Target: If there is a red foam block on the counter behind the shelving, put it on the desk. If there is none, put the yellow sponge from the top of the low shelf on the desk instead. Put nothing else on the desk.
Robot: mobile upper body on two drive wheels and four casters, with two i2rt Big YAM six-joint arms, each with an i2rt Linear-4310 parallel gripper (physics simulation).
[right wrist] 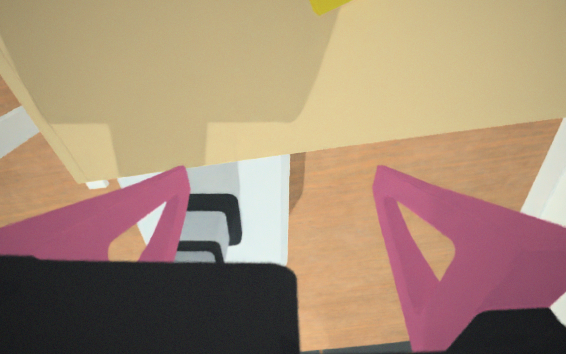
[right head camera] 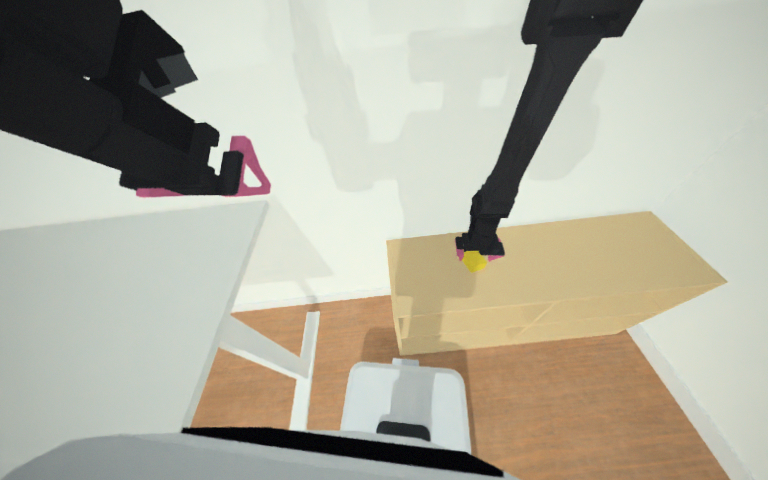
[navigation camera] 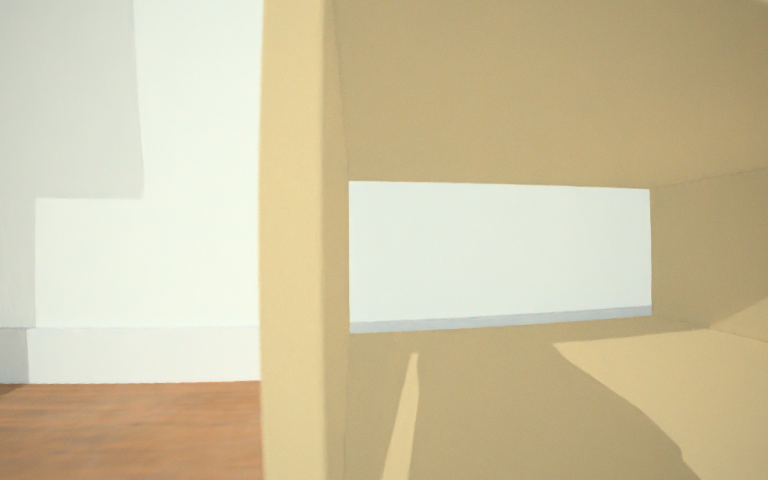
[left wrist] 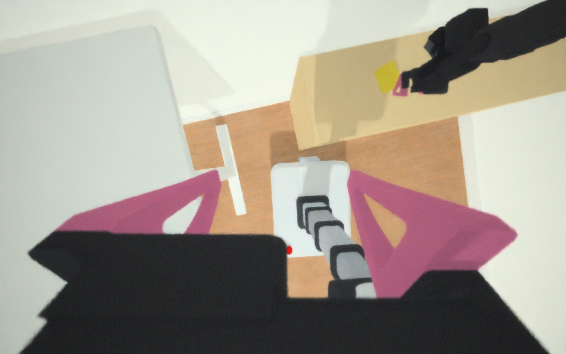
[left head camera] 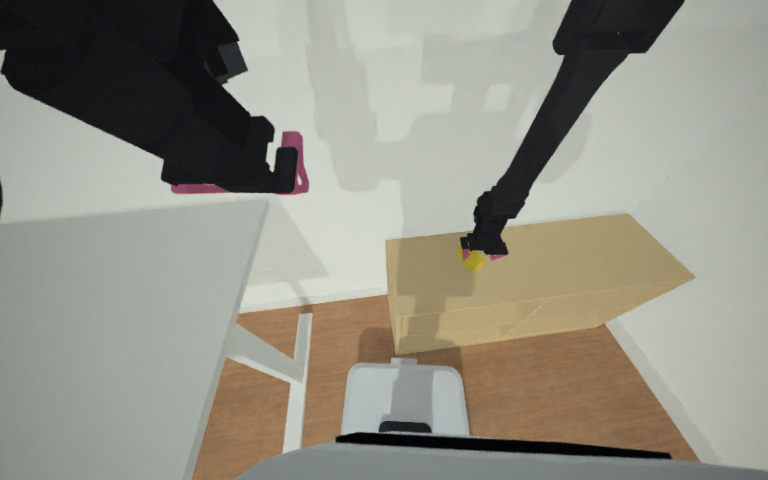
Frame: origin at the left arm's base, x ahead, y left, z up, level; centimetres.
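Seen in the pictures: left gripper, fingertip midpoint: (right head camera: pixel 239 189) (left wrist: pixel 283 177) (left head camera: pixel 273 187); right gripper, fingertip midpoint: (right wrist: pixel 281 176) (right head camera: pixel 474 259) (left wrist: pixel 406 92) (left head camera: pixel 477 259).
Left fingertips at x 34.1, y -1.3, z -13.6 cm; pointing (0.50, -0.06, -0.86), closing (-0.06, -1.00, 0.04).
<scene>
A point is followed by its place in that frame.
A yellow sponge (left head camera: pixel 473 262) {y -49.6, x 63.0, z -75.5 cm} (right head camera: pixel 474 262) {y -49.7, x 63.2, z -75.5 cm} (left wrist: pixel 386 77) {y -47.4, x 66.1, z -75.5 cm} (right wrist: pixel 327 5) {y -49.4, x 61.8, z -75.5 cm} is on top of the low wooden shelf (left head camera: pixel 566 254) {y -92.2, x 70.8, z -80.0 cm} (right head camera: pixel 589 254) {y -97.0, x 71.4, z -80.0 cm} (left wrist: pixel 345 75) {y -32.3, x 69.5, z -80.0 cm} (right wrist: pixel 425 75) {y -61.0, x 55.4, z -80.0 cm} (navigation camera: pixel 294 226) {y -19.5, x 41.3, z -118.2 cm}; its corner shows at the top edge in the right wrist view. My right gripper (left head camera: pixel 481 257) {y -45.8, x 55.5, z -62.0 cm} (left wrist: pixel 406 92) {y -45.8, x 55.5, z -62.0 cm} (right wrist: pixel 281 176) {y -45.8, x 55.5, z -62.0 cm} is open and empty above the shelf, close to the sponge. My left gripper (left head camera: pixel 297 183) (left wrist: pixel 283 177) {y -1.3, x 34.1, z -13.6 cm} is open and empty beside the far corner of the grey-white desk (left head camera: pixel 113 316) {y 48.9, x 26.6, z -46.0 cm} (right head camera: pixel 113 311) {y 51.3, x 26.1, z -46.0 cm} (left wrist: pixel 80 110) {y 45.1, x 49.6, z -46.0 cm}. No red foam block or counter shows.
The shelf stands against the pale wall right of the desk. A white desk leg (left head camera: pixel 297 367) {y 32.1, x 30.6, z -127.6 cm} (right head camera: pixel 305 373) {y 31.6, x 27.1, z -133.5 cm} rises between them over the wooden floor (left head camera: pixel 521 396) {y -83.9, x 23.5, z -141.0 cm}. My light grey base (left head camera: pixel 368 396) {y -6.8, x 18.6, z -115.0 cm} (left wrist: pixel 285 200) {y -5.0, x 8.5, z -115.0 cm} is in front of the shelf. A small red dot (left wrist: pixel 289 250) {y -5.7, x -24.1, z -111.8 cm} shows at its edge.
</scene>
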